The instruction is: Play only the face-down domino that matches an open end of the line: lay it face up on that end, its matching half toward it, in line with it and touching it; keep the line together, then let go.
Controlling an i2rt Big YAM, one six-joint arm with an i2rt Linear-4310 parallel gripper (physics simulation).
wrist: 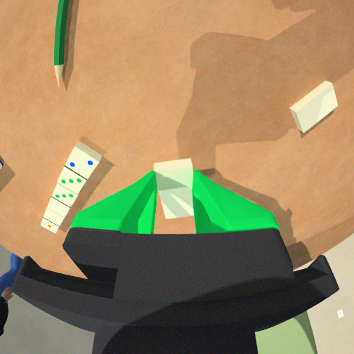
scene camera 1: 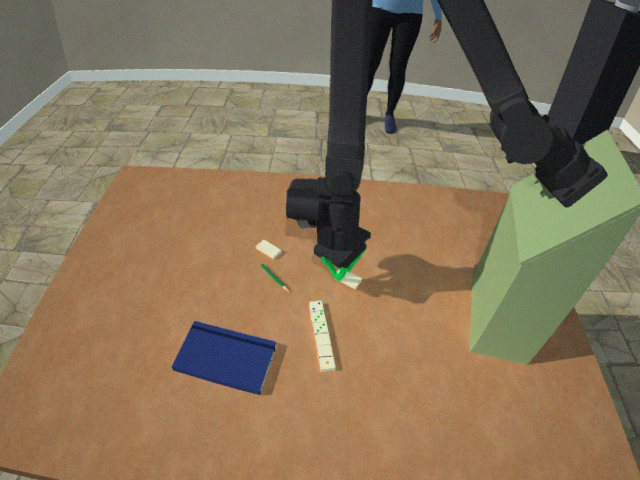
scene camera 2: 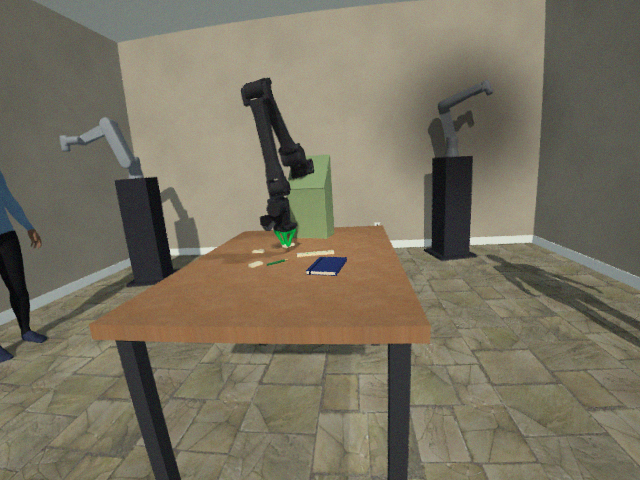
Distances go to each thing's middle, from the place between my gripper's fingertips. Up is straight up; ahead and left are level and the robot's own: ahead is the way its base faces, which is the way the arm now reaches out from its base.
Scene:
My gripper is now 250 mm short of the blue notebook (scene camera 1: 237,360), 150 mm to the right of it and 30 mm above it.

